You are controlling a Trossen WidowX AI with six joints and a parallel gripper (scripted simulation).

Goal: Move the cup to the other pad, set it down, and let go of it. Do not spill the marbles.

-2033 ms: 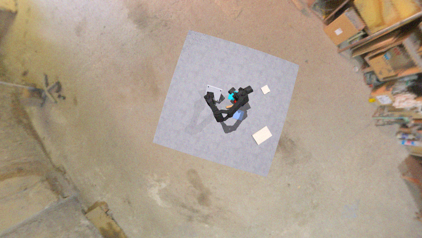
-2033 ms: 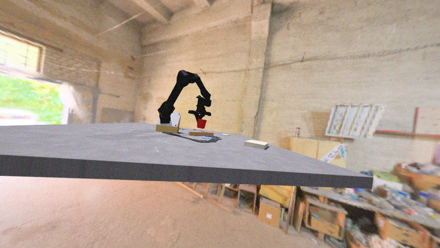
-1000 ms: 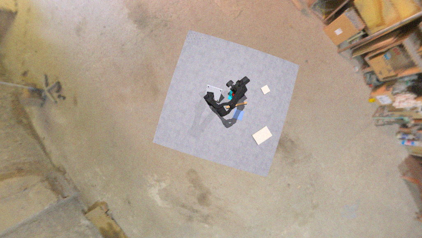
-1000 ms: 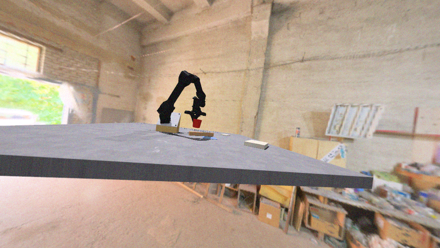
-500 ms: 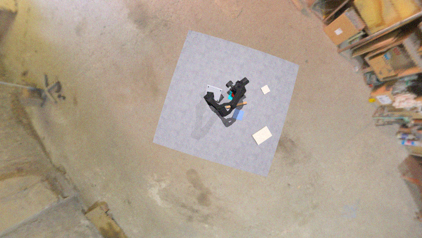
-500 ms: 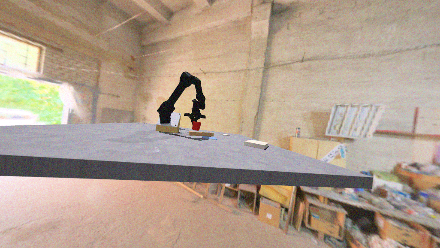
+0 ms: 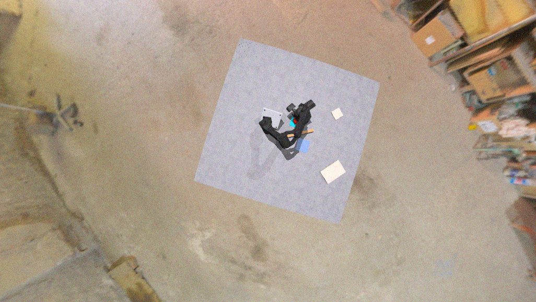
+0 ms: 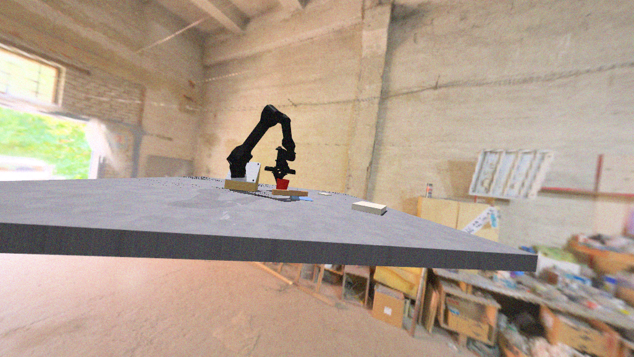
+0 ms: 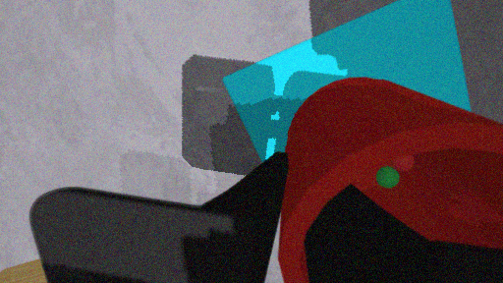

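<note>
Right now the red cup is 2 cm to the right of my gripper tip and 2 cm ahead of it. The rest, counted from my gripper tip: blue marble (4 cm ahead, 2 cm to the right, 2 cm below); then green marble (4 cm to the right, 3 cm ahead, 2 cm below); then cyan pad (5 cm below, 3 cm ahead, 2 cm to the right).
</note>
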